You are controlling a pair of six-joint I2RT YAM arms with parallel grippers.
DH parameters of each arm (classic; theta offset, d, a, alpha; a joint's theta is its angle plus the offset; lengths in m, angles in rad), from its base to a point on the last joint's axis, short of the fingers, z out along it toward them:
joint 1: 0 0.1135 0.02 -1.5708
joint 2: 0 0 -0.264 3.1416
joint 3: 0.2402 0 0.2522 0
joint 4: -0.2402 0 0.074 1.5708
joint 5: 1.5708 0 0 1.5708
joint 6: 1.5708 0.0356 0 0
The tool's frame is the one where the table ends.
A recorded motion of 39 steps. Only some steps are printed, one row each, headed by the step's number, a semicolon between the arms.
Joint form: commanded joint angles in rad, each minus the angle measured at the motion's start. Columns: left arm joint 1, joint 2, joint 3, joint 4, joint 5, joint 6; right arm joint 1, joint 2, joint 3, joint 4, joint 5, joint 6.
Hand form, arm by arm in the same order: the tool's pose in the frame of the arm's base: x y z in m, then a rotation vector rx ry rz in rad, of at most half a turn. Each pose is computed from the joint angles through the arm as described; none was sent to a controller.
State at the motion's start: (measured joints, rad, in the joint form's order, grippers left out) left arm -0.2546 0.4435 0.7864 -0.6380 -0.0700 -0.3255; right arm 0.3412 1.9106 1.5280 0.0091 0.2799 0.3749
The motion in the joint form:
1: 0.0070 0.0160 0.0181 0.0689 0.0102 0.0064; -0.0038 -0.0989 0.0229 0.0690 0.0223 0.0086
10: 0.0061 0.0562 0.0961 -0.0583 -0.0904 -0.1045; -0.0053 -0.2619 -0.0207 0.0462 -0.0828 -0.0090
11: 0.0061 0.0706 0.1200 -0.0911 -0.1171 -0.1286; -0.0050 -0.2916 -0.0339 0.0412 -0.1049 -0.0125
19: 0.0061 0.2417 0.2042 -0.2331 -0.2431 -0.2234; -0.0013 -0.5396 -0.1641 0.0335 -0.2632 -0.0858
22: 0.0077 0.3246 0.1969 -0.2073 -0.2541 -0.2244; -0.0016 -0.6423 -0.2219 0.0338 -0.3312 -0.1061
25: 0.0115 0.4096 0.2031 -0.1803 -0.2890 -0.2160; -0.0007 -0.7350 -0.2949 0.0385 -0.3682 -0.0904
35: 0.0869 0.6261 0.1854 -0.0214 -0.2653 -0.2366; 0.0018 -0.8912 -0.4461 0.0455 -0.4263 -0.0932
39: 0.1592 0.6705 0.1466 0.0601 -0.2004 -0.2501; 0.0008 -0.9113 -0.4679 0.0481 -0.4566 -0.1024
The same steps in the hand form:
1: 0.0979 -0.0225 0.3455 -0.1077 1.8050 -0.3512; 0.4199 0.1361 0.3451 0.2603 1.7329 0.2625
10: 0.0953 -0.0183 0.3535 -0.2811 1.8712 -0.3139; 0.3800 0.1253 0.3922 0.1756 1.6591 0.3697
11: 0.0951 -0.0173 0.3564 -0.3222 1.8853 -0.2977; 0.3721 0.1235 0.3981 0.1562 1.6512 0.3888
19: 0.1212 -0.0194 0.3536 -0.4946 2.0503 -0.1427; 0.3043 0.1070 0.4344 -0.0260 1.5551 0.4862
22: 0.1421 -0.0241 0.3444 -0.5029 2.1059 -0.1004; 0.2757 0.0993 0.4436 -0.0955 1.5098 0.5281
25: 0.1624 -0.0274 0.3375 -0.5136 2.1414 -0.0316; 0.2519 0.0926 0.4426 -0.1148 1.4876 0.5717
35: 0.2199 -0.0253 0.3069 -0.6072 2.1941 0.0099; 0.2157 0.0825 0.4263 -0.1673 1.4751 0.6145
39: 0.2337 -0.0128 0.2908 -0.6752 2.1944 -0.0300; 0.2111 0.0818 0.4232 -0.1986 1.4723 0.6280

